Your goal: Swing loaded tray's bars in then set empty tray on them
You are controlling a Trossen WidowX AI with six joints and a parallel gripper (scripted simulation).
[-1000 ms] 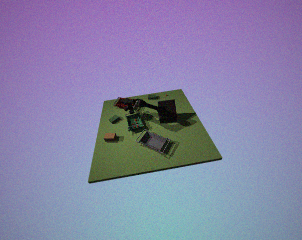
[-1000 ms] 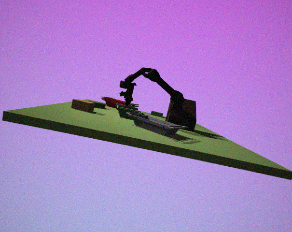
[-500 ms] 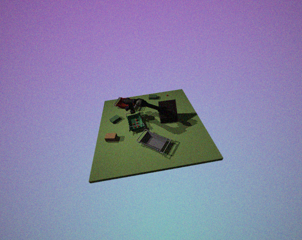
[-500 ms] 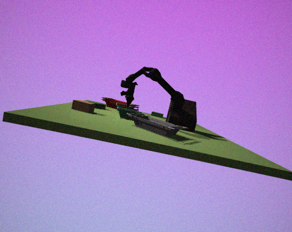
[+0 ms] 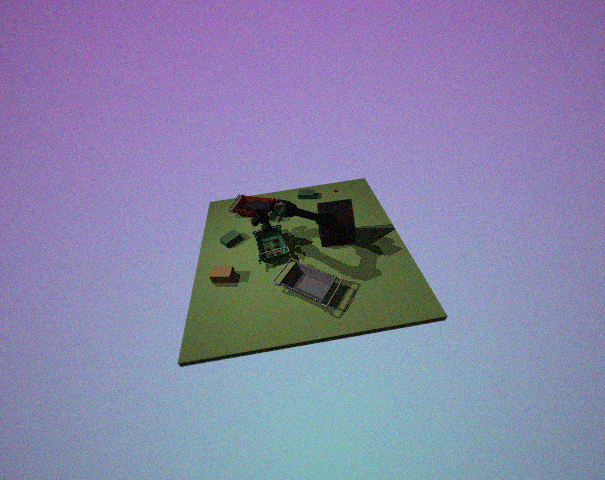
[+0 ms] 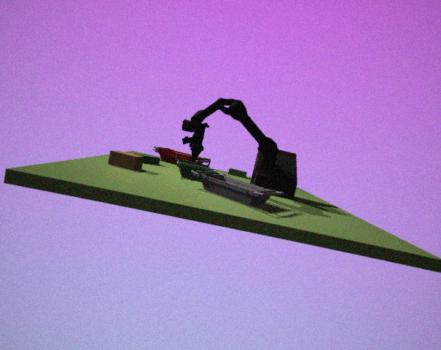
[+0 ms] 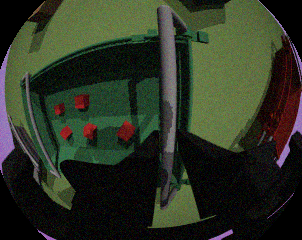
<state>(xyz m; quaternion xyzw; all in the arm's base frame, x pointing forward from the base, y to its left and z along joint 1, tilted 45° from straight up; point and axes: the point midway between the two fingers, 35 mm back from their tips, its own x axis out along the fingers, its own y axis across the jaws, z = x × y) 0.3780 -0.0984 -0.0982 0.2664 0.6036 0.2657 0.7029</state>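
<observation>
My gripper tip is 16 cm past the grey tray, 47 cm to the right of it and 2 cm above it. The rest, counted from my gripper tip: tan block: 31 cm ahead, 26 cm to the left, 3 cm below.
</observation>
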